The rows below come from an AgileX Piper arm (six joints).
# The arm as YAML. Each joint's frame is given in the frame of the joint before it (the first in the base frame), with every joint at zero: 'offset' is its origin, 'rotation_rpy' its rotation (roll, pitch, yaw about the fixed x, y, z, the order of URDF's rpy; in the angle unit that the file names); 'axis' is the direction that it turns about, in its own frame. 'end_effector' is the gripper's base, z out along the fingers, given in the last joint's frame.
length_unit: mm
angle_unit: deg
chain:
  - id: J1
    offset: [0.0, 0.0, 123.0]
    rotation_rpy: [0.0, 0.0, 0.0]
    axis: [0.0, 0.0, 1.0]
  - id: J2
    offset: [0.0, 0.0, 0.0]
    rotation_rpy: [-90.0, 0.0, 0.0]
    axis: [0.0, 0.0, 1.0]
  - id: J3
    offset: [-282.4, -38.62, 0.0]
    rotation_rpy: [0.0, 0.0, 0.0]
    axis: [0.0, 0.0, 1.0]
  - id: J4
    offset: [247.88, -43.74, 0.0]
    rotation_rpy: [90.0, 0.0, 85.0]
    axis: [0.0, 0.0, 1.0]
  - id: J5
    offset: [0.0, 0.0, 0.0]
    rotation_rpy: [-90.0, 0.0, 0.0]
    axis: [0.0, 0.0, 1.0]
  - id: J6
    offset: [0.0, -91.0, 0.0]
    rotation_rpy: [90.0, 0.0, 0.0]
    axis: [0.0, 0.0, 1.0]
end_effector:
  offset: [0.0, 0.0, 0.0]
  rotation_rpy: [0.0, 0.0, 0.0]
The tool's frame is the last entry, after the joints.
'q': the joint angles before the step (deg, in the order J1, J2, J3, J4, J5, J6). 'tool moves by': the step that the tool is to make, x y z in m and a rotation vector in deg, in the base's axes. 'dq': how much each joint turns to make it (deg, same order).
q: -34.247 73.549 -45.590 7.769 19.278 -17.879
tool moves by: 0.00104 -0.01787 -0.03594 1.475 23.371 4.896
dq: -0.992 8.759 -3.949 -13.743 15.225 0.261
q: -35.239 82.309 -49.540 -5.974 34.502 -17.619
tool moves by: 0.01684 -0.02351 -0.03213 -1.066 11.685 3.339
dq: -0.128 10.261 -4.420 -8.782 3.200 0.573
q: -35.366 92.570 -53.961 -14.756 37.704 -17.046
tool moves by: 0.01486 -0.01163 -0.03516 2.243 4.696 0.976
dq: -0.001 8.354 -2.311 -1.294 -0.950 -0.002
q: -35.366 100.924 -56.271 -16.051 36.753 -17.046
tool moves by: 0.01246 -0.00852 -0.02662 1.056 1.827 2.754
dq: -0.085 6.154 -2.029 -0.148 -2.496 -2.320
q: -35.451 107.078 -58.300 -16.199 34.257 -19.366
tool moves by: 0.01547 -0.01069 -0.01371 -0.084 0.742 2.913
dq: 0.000 4.786 -3.983 -0.001 -0.723 -2.875
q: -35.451 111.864 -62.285 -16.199 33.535 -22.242
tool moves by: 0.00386 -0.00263 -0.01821 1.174 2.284 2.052
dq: 0.000 3.573 -1.103 0.000 -0.256 -2.070
